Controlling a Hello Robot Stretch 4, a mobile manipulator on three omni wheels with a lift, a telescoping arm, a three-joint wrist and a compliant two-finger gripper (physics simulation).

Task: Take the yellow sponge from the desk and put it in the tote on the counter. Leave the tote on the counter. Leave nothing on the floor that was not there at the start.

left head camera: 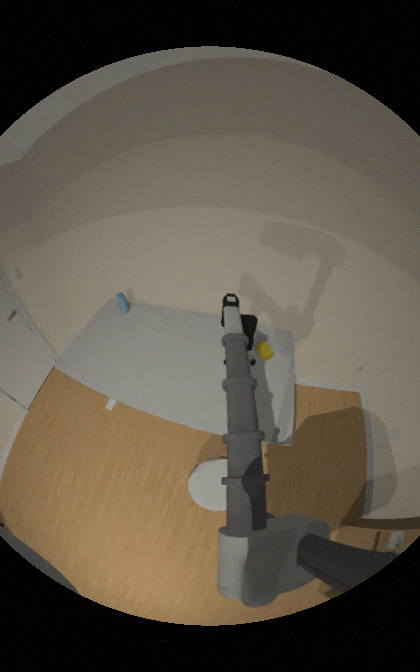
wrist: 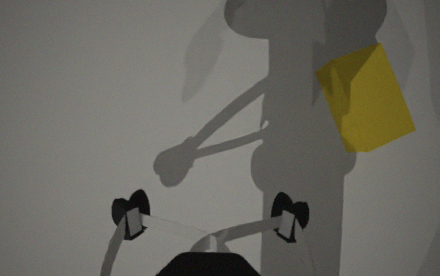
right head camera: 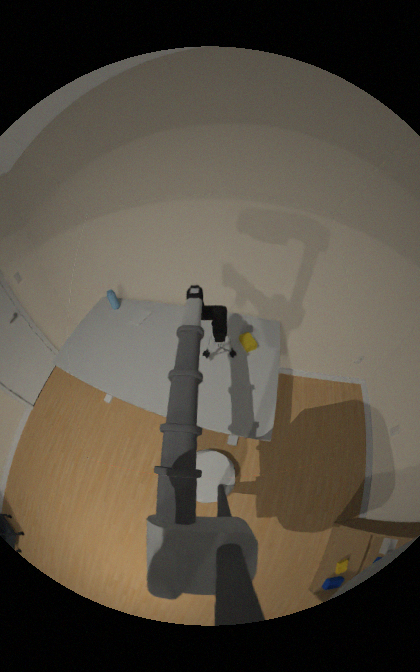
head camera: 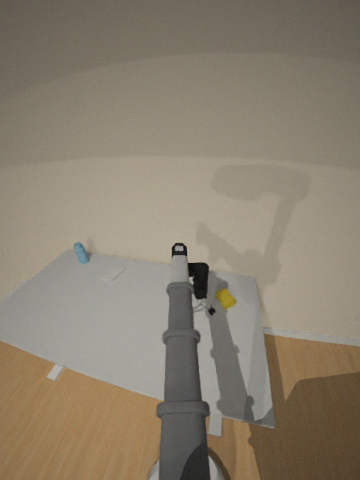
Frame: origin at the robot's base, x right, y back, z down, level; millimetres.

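Seen in the pictures: gripper, between the fingertips: [wrist: 210, 208] [head camera: 198, 314].
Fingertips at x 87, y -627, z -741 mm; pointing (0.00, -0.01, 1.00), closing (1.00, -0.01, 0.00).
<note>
Pixels of each thing's middle, then the offset from my fingertips to it. Level surfaces: height alone.
- yellow sponge, middle of its body: [wrist: 363, 99] [head camera: 224, 298] dx +164, dy -113, dz +26 mm
- pale grey desk, height of its surface: dz +49 mm
- blue bottle, middle of its body: [head camera: 81, 253] dx -823, dy -499, dz -34 mm
- flat white item, middle of its body: [head camera: 113, 272] dx -552, dy -368, dz +43 mm
The yellow sponge [head camera: 225, 298] [left head camera: 264, 351] [right head camera: 248, 342] [wrist: 372, 102] lies near the right end of the pale grey desk [head camera: 100, 325] [left head camera: 145, 370] [right head camera: 130, 360], towards the wall. In the wrist view it is at the upper right, beyond and to the right of the fingers. My gripper [right head camera: 220, 353] [wrist: 210, 208] is open and empty, pointing down above the desk, to the left of the sponge in the right head view. In the head view the arm hides part of the gripper. A tote on a counter cannot be made out in these views.
A blue bottle [head camera: 81, 253] [left head camera: 122, 303] [right head camera: 113, 299] stands at the desk's far left corner, with a flat white item [head camera: 113, 273] beside it. A wall rises behind the desk. A round white object [right head camera: 214, 475] is below the arm. Yellow and blue items [right head camera: 341, 566] show at the lower right.
</note>
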